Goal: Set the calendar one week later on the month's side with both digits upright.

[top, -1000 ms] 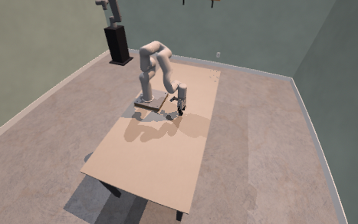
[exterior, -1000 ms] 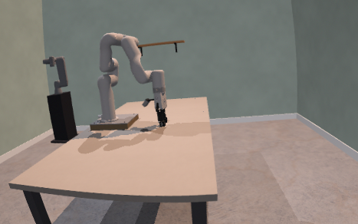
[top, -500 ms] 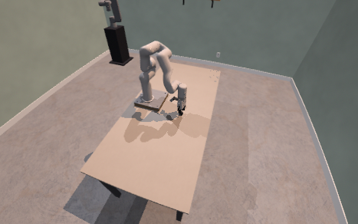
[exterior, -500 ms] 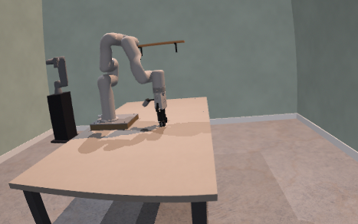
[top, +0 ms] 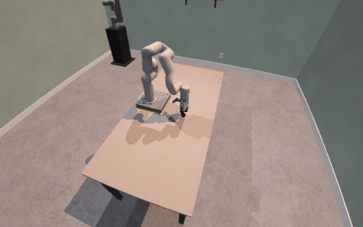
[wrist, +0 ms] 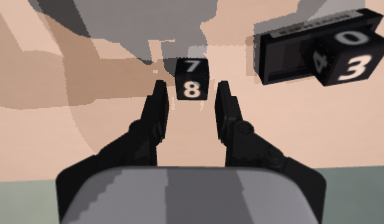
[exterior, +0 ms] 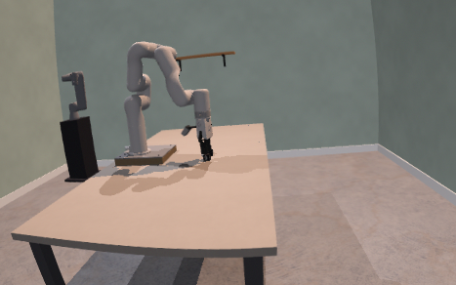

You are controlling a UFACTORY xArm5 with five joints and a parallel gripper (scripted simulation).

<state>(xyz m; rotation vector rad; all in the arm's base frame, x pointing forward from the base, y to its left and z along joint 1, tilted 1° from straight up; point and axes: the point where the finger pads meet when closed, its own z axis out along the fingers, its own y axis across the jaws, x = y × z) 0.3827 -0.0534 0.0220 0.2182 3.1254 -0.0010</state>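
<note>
My hand is 4 cm above the black cube. The rest, counted from my hand: black calendar tray (1 cm behind, 10 cm to the left, 5 cm below).
</note>
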